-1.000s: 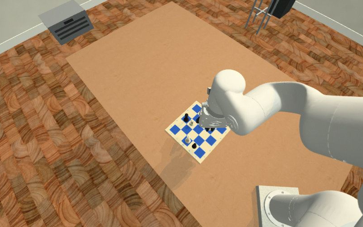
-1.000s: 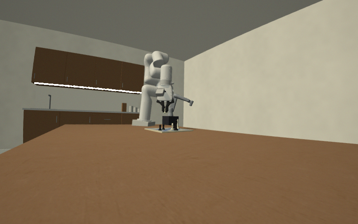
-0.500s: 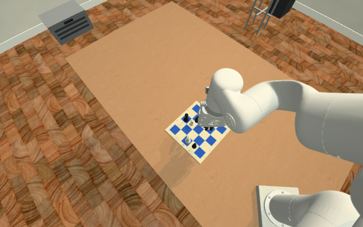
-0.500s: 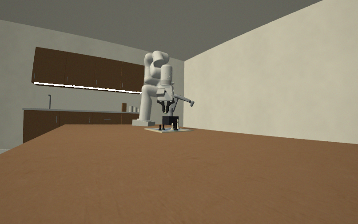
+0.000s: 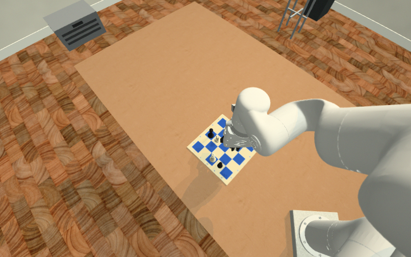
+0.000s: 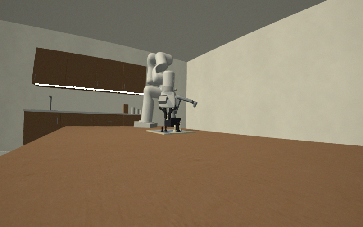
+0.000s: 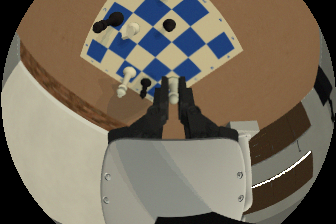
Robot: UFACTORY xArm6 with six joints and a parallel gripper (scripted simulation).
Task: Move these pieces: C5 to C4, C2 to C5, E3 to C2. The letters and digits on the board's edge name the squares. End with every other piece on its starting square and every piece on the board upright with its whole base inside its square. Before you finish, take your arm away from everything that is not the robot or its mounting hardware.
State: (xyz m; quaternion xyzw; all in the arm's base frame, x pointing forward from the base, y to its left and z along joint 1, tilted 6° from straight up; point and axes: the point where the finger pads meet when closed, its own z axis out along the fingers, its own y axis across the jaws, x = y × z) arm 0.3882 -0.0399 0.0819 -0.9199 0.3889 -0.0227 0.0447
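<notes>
Right now the blue-and-cream chessboard is 9 cm below my hand and 4 cm ahead of it. Also, from my hand: white pawn 1 cm below; then white chess piece 7 cm to the left, 6 cm below, 4 cm ahead; then black pawn 7 cm to the left, 7 cm below.
</notes>
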